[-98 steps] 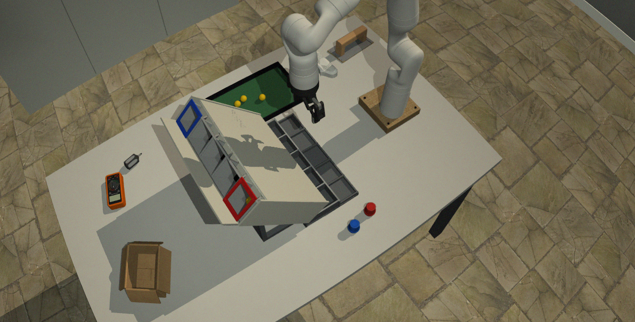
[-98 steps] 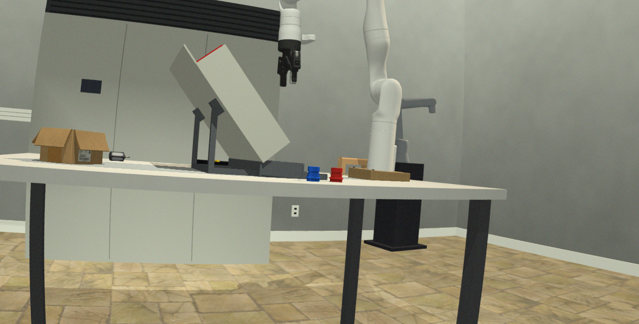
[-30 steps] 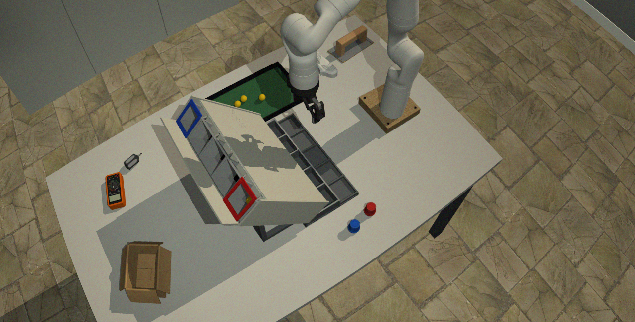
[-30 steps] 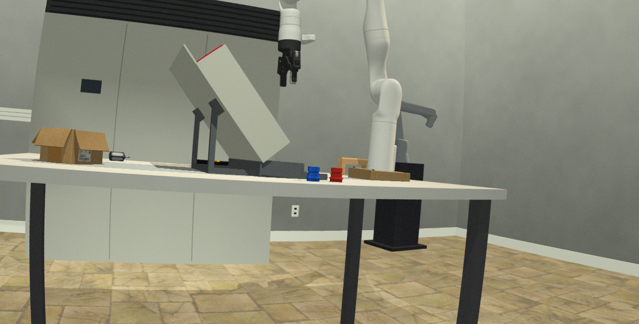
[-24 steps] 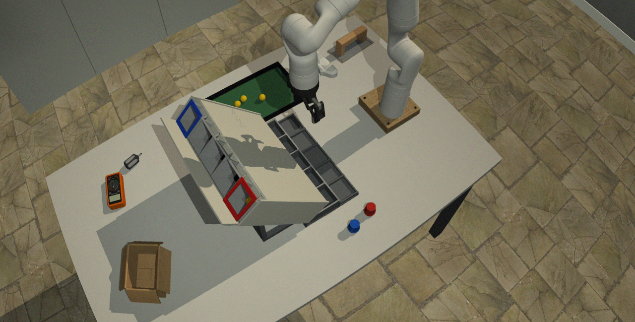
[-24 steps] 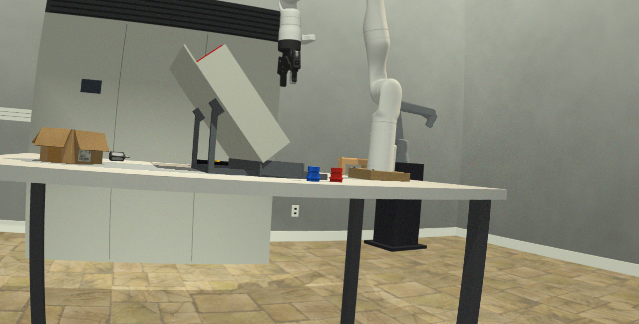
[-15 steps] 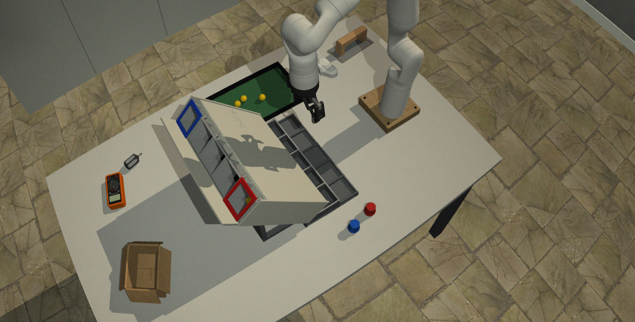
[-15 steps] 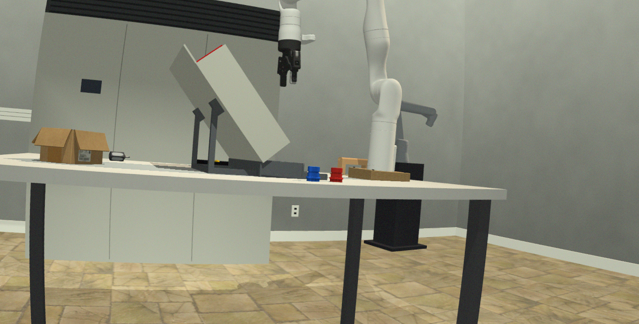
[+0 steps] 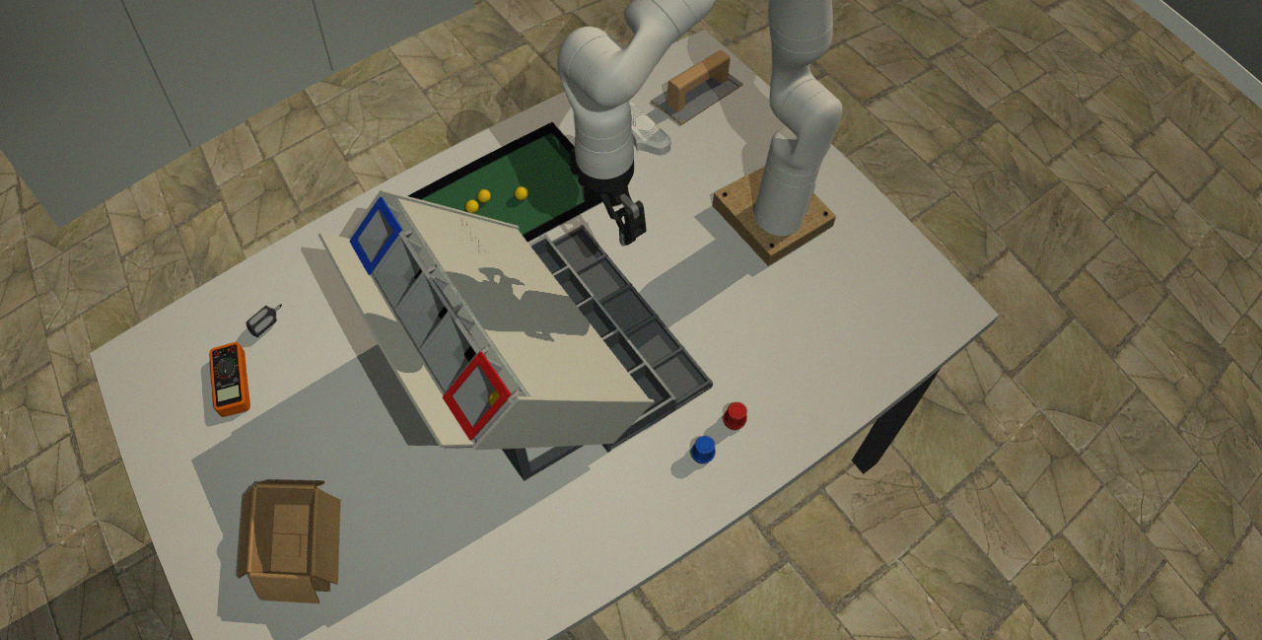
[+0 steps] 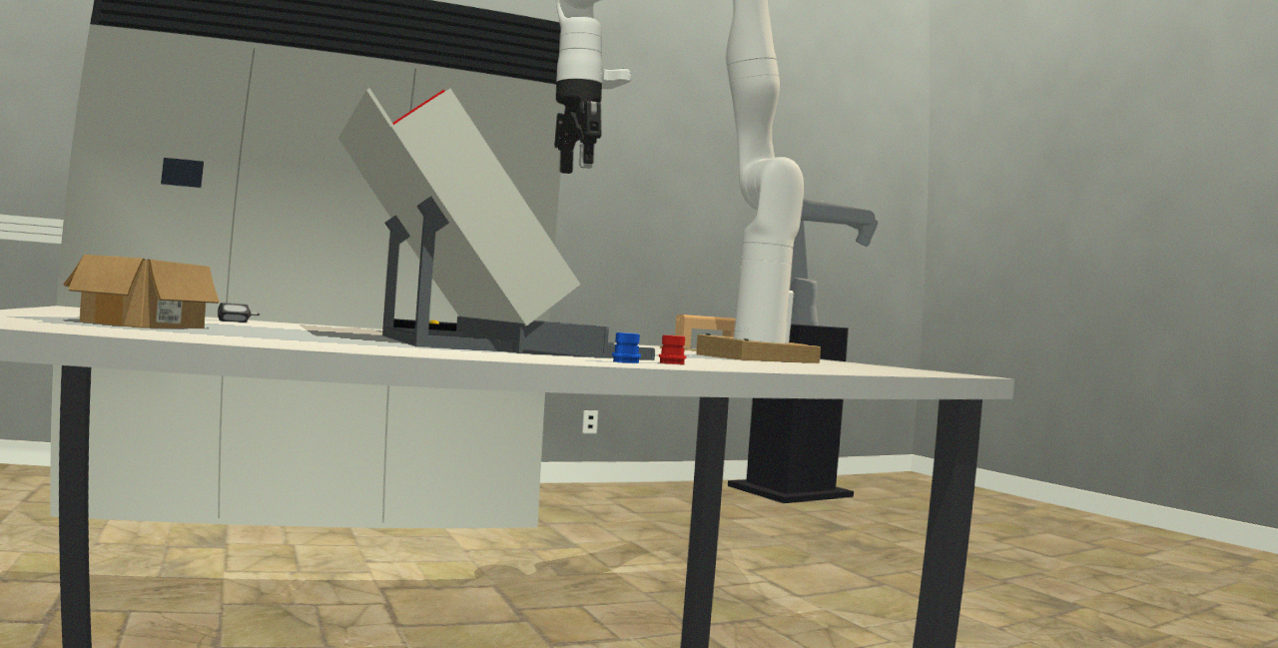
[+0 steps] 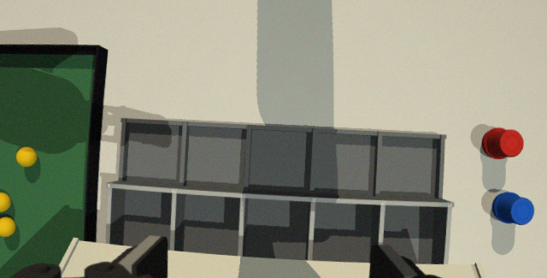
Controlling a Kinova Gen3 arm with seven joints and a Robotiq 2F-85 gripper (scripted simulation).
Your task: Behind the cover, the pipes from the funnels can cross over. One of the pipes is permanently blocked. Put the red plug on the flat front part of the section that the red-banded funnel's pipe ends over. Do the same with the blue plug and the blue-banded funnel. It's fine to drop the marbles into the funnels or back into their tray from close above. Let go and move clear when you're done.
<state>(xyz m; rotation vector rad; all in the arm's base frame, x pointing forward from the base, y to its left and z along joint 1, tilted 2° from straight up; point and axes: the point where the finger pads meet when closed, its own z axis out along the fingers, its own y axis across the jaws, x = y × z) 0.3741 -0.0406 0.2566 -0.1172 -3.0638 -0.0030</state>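
Now: hand 330 mm to the left of the green marble tray and 290 mm above it. The rest, counted from my hand: dark object: 490 mm ahead, 400 mm to the right, 280 mm below; beige cover: 150 mm ahead, 90 mm below, 20 mm to the right; cardboard box: 650 mm ahead, 250 mm below, 10 mm to the left.
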